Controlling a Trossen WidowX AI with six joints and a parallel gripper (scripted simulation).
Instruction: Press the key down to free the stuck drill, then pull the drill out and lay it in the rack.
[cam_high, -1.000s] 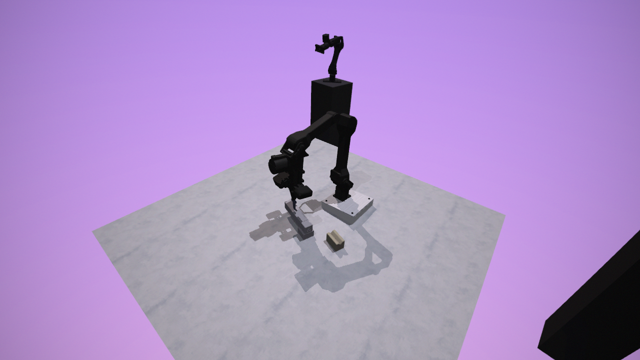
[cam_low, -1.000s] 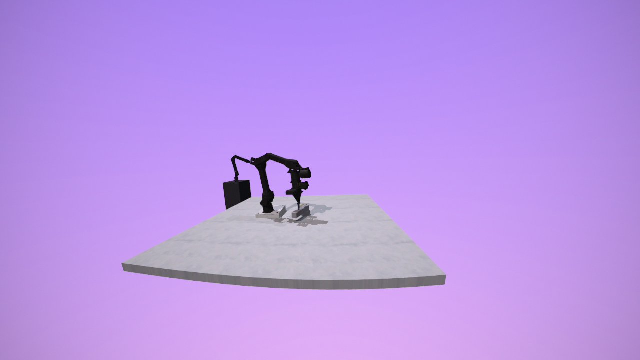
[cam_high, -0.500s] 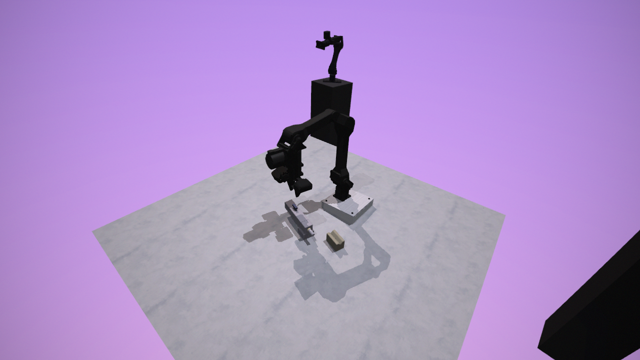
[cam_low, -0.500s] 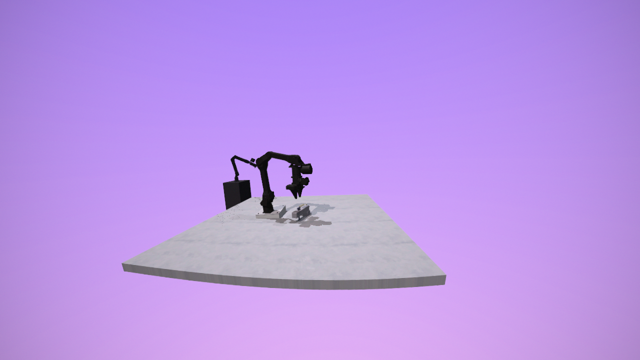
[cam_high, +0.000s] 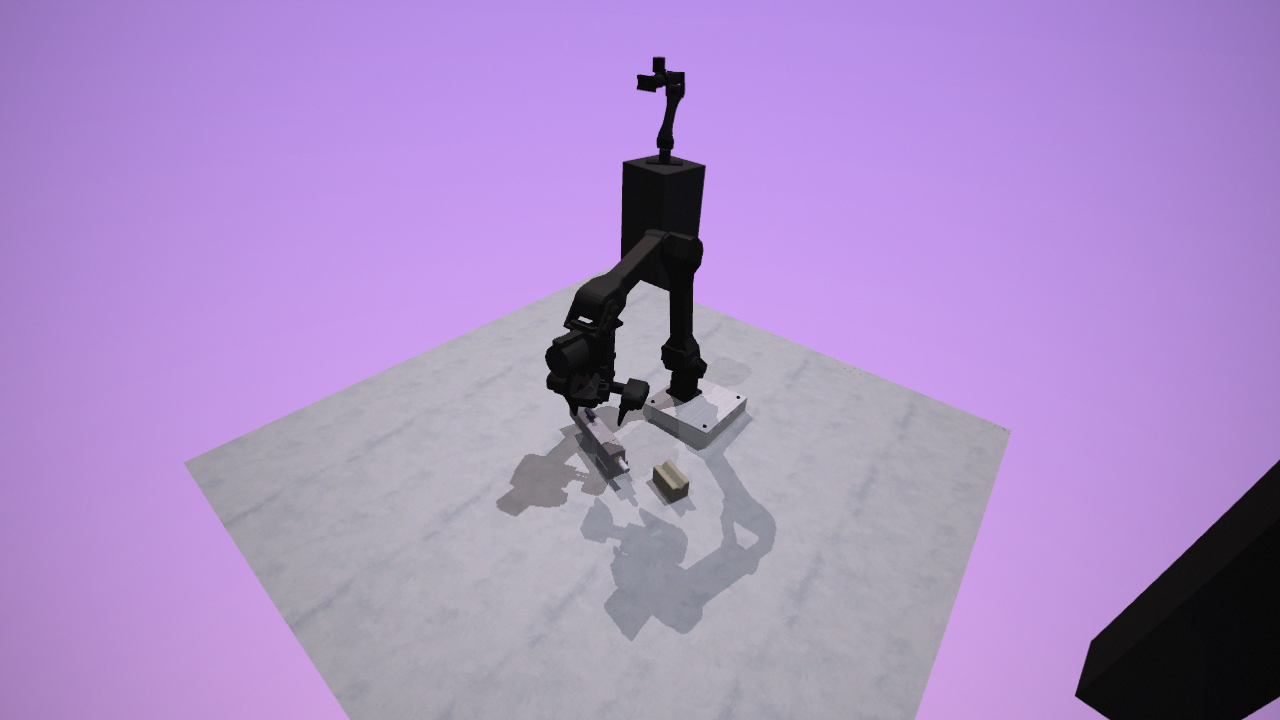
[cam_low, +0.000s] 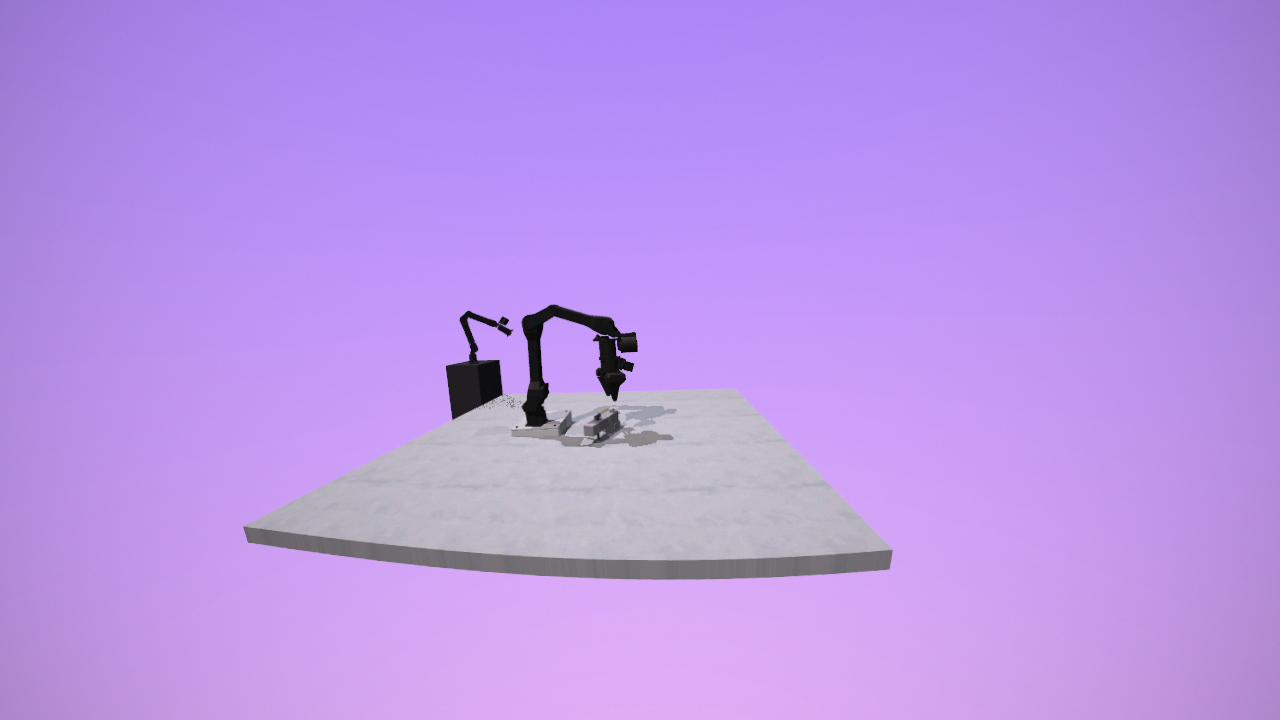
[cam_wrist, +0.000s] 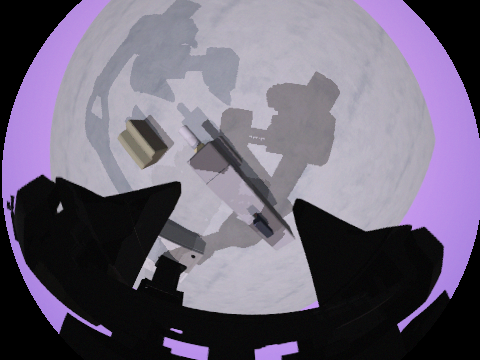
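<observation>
Right now my gripper tip is 20 mm past the drill, 20 mm to the right of it and 80 mm above it. Round my gripper tip: rack: 70 mm behind, 140 mm to the left, 110 mm below; then long grey block: 30 mm behind, 30 mm to the right, 80 mm below; then key: 30 mm behind, 70 mm to the right, 70 mm below.
</observation>
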